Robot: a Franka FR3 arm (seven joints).
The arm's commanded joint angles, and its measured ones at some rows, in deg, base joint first. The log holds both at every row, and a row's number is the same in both.
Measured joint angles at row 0: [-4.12 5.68 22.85 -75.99 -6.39 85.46 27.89]
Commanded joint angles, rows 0 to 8: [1.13 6.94 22.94 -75.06 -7.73 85.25 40.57]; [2.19 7.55 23.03 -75.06 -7.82 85.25 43.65]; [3.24 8.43 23.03 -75.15 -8.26 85.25 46.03]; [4.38 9.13 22.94 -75.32 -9.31 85.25 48.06]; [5.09 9.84 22.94 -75.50 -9.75 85.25 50.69]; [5.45 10.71 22.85 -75.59 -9.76 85.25 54.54]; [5.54 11.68 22.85 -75.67 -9.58 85.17 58.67]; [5.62 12.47 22.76 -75.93 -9.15 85.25 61.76]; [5.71 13.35 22.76 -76.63 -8.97 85.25 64.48]
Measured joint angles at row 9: [5.33 10.38 22.94 -76.47 -8.59 85.46 55.73]
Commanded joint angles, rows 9 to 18: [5.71 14.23 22.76 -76.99 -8.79 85.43 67.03]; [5.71 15.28 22.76 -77.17 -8.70 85.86 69.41]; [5.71 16.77 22.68 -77.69 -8.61 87.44 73.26]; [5.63 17.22 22.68 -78.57 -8.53 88.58 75.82]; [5.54 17.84 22.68 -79.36 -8.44 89.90 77.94]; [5.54 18.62 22.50 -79.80 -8.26 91.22 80.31]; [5.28 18.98 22.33 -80.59 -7.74 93.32 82.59]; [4.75 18.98 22.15 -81.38 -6.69 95.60 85.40]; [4.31 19.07 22.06 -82.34 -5.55 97.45 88.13]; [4.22 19.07 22.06 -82.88 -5.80 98.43 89.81]
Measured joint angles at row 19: [5.53 19.64 21.99 -80.10 -7.55 93.95 83.09]
